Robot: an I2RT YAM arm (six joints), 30 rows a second.
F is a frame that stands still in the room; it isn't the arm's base.
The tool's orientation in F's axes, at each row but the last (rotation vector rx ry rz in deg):
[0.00, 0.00, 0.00]
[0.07, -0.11, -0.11]
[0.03, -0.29, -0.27]
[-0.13, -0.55, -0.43]
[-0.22, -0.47, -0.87]
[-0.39, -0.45, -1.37]
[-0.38, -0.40, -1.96]
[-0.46, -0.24, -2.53]
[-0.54, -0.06, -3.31]
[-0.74, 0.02, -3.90]
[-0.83, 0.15, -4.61]
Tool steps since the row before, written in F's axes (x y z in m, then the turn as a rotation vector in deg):
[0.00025, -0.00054, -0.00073, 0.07, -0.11, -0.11]
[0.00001, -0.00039, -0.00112, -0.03, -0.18, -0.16]
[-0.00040, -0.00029, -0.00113, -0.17, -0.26, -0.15]
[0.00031, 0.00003, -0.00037, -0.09, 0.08, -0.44]
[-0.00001, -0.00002, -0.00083, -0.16, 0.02, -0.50]
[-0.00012, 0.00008, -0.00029, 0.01, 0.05, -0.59]
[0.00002, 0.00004, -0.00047, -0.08, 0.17, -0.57]
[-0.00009, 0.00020, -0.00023, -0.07, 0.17, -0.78]
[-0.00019, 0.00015, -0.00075, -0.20, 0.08, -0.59]
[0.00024, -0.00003, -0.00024, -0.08, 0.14, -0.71]
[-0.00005, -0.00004, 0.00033, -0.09, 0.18, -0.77]
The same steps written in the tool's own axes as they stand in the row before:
[0.00025, -0.00054, -0.00073, 0.07, -0.11, -0.11]
[0.00001, -0.00039, -0.00112, -0.03, -0.18, -0.16]
[-0.00040, -0.00029, -0.00113, -0.17, -0.26, -0.15]
[0.00031, 0.00003, -0.00037, -0.09, 0.08, -0.44]
[-0.00002, -0.00002, -0.00083, -0.16, 0.02, -0.50]
[-0.00012, 0.00008, -0.00029, 0.00, 0.05, -0.59]
[0.00002, 0.00004, -0.00047, -0.09, 0.17, -0.57]
[-0.00010, 0.00020, -0.00023, -0.08, 0.17, -0.78]
[-0.00020, 0.00015, -0.00075, -0.21, 0.07, -0.59]
[0.00024, -0.00001, -0.00024, -0.09, 0.14, -0.71]
[-0.00005, -0.00005, 0.00033, -0.10, 0.18, -0.77]

